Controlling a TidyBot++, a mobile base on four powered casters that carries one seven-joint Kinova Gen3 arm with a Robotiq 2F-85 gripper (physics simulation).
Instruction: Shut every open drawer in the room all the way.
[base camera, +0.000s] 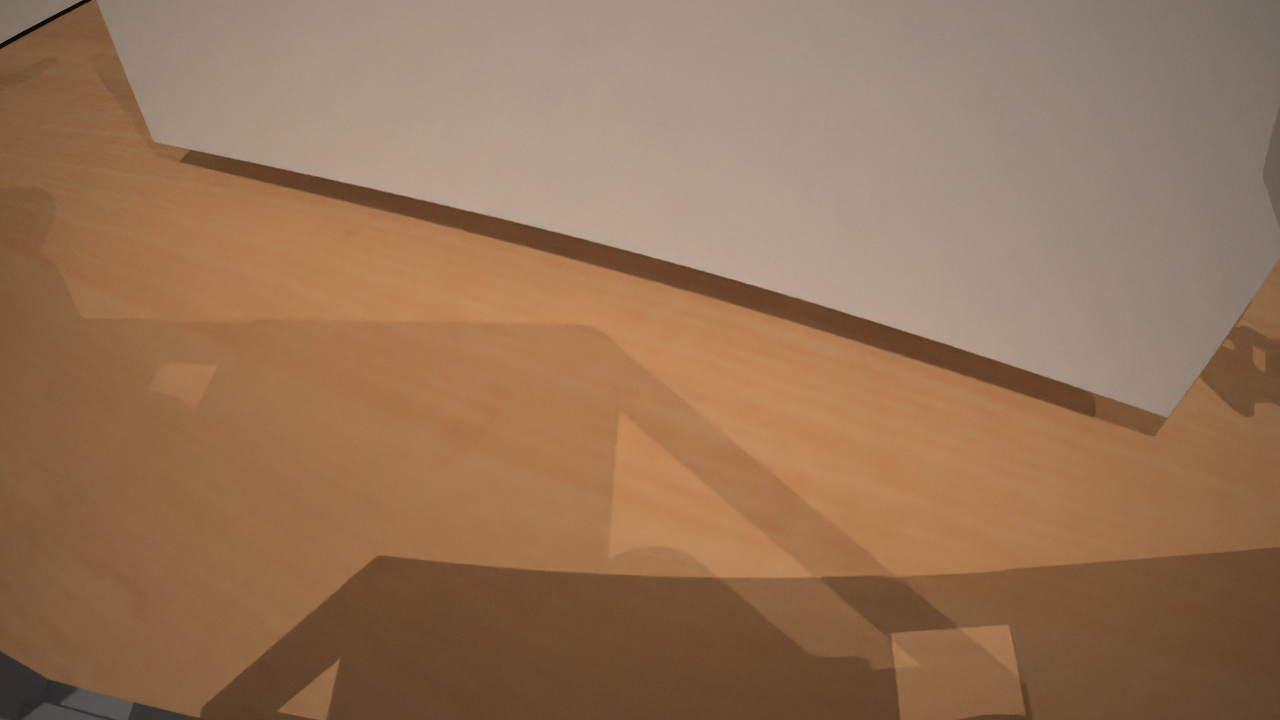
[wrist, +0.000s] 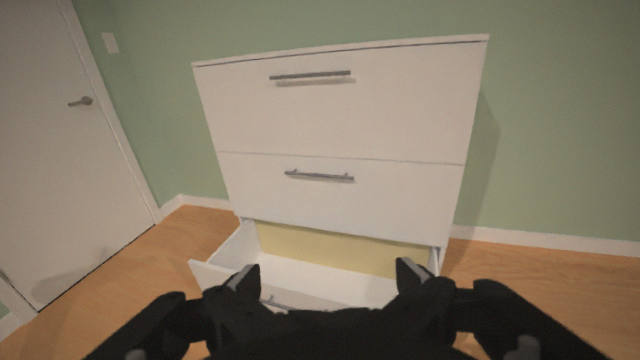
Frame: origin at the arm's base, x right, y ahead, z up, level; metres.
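Seen in the pictures: gripper, fingertip midpoint: (wrist: 327, 276).
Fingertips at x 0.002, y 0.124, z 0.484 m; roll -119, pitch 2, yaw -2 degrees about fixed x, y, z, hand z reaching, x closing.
A point is followed by its place in that frame.
A white dresser (wrist: 390, 105) {y 0.717, x 0.217, z 0.463 m} with three drawers stands against the green wall in the wrist view. Its top drawer (wrist: 415, 100) {y 0.693, x 0.280, z 0.476 m} and middle drawer (wrist: 400, 200) {y 0.700, x 0.262, z 0.147 m} are flush with the body. The bottom drawer (wrist: 315, 272) {y 0.854, x -0.070, z -0.335 m} is pulled out; its white inside and the yellowish back panel show. Its front panel and handle are partly hidden behind my gripper. In the base view a large white panel (base camera: 671, 161) {y 0.477, x 0.000, z -0.282 m}, which looks like the bottom drawer's front, stands close over the floor. My gripper (wrist: 327, 276) {y 0.124, x 0.002, z 0.484 m} is open, its fingers apart at the bottom of the wrist view, with the open drawer showing between them.
A white door (wrist: 55, 150) {y 1.166, x -1.374, z 0.323 m} with a lever handle (wrist: 81, 101) {y 1.338, x -1.262, z 0.531 m} is at the left in the wrist view. A light switch (wrist: 110, 43) {y 1.664, x -1.213, z 0.820 m} is on the green wall (wrist: 560, 125) {y 0.963, x 1.063, z 0.277 m}. White baseboard (wrist: 550, 240) {y 0.902, x 1.197, z -0.343 m} runs along the wall. Shadows fall on the wooden floor (base camera: 358, 259) {y 0.527, x -0.239, z -0.397 m} (wrist: 540, 280) {y 0.713, x 0.996, z -0.397 m}.
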